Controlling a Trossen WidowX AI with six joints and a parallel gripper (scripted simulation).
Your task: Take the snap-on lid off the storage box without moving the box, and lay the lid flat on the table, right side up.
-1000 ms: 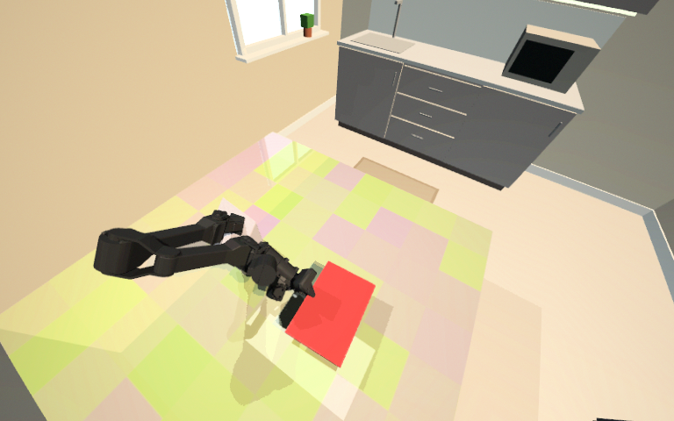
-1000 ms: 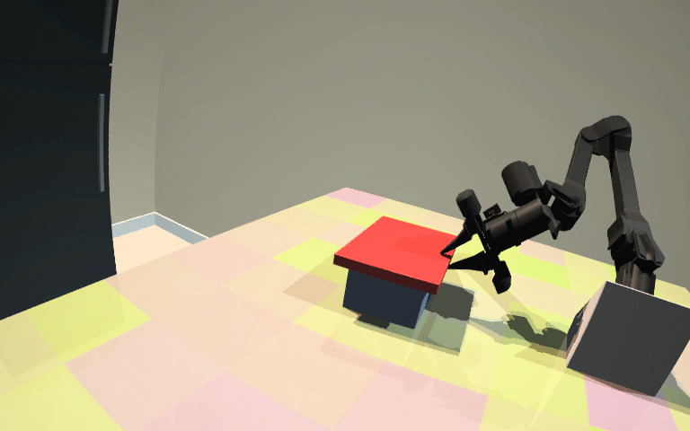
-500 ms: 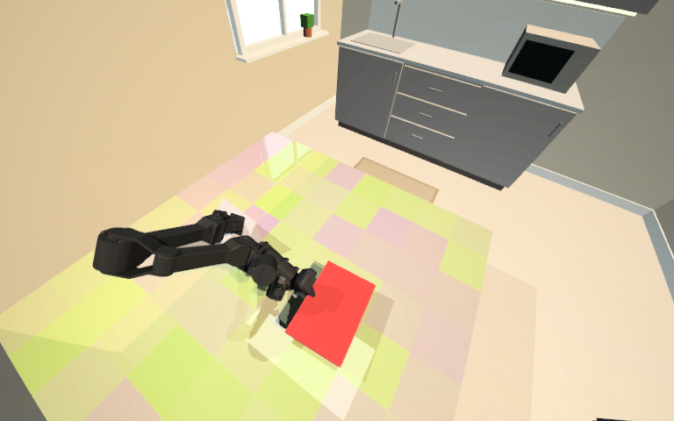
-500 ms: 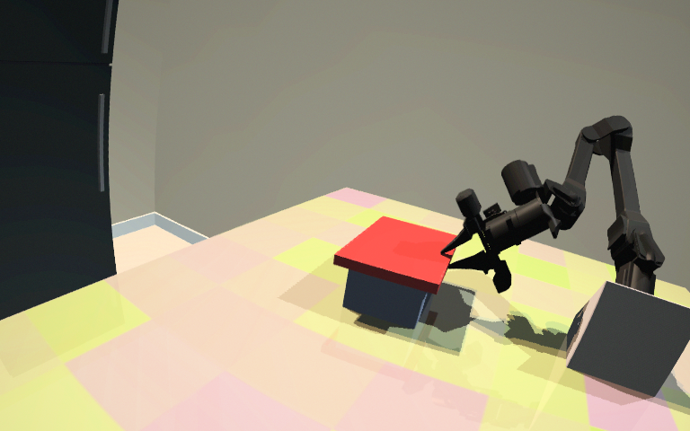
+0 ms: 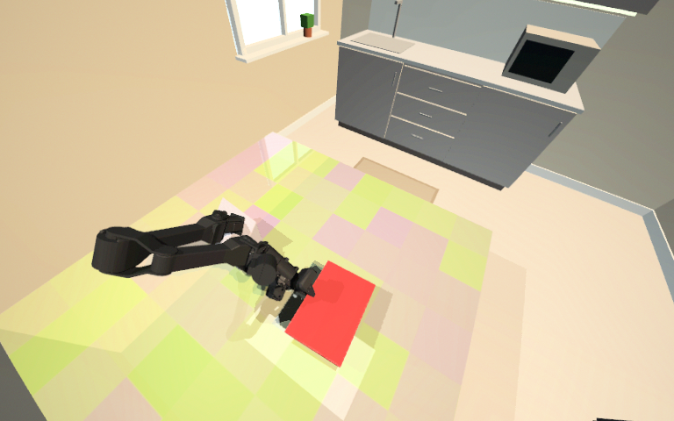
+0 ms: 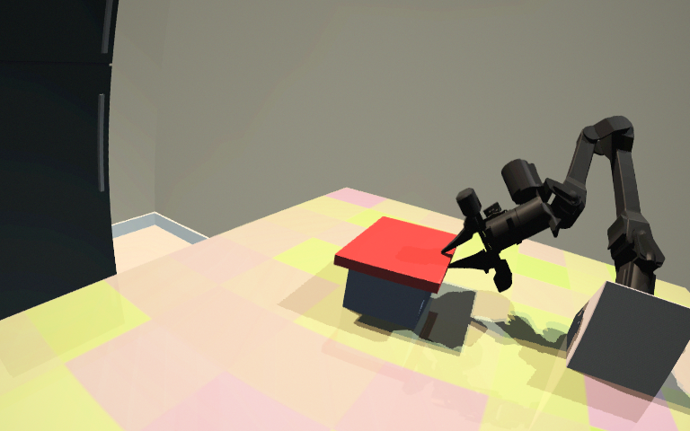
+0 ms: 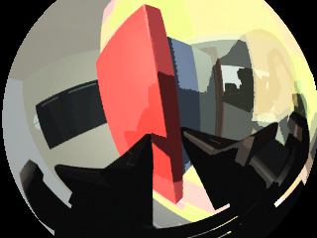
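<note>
The red lid is 70 mm ahead of my gripper tip. Round my gripper tip: storage box (80 mm ahead, 40 mm below).
</note>
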